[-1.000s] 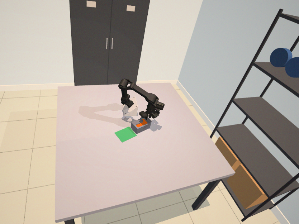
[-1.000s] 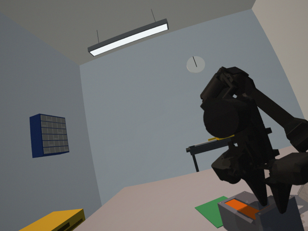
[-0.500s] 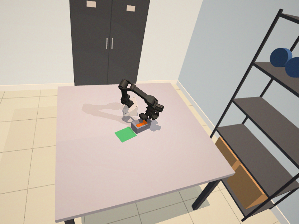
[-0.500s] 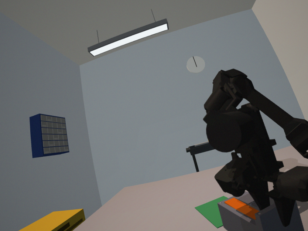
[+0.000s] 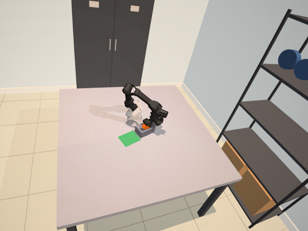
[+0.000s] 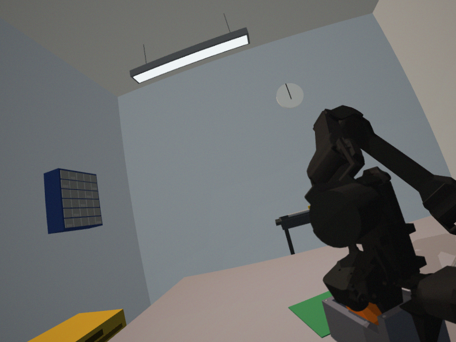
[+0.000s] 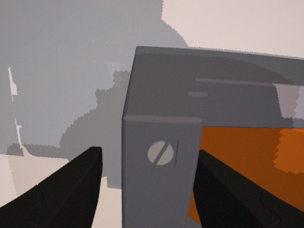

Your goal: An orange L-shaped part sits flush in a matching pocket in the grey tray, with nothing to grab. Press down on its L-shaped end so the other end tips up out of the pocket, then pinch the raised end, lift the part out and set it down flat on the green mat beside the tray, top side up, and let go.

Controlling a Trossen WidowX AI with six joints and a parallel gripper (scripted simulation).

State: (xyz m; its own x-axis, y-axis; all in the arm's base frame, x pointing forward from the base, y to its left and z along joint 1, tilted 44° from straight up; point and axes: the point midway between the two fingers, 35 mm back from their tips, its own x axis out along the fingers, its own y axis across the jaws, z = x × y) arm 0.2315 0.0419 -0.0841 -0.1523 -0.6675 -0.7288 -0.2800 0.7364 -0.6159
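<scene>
Right now my gripper tip is 10 mm short of the orange L-shaped part, 50 mm to the left of it and 10 mm below it. Also, from my gripper tip: green mat 60 mm ahead, 220 mm to the right, 50 mm below.
</scene>
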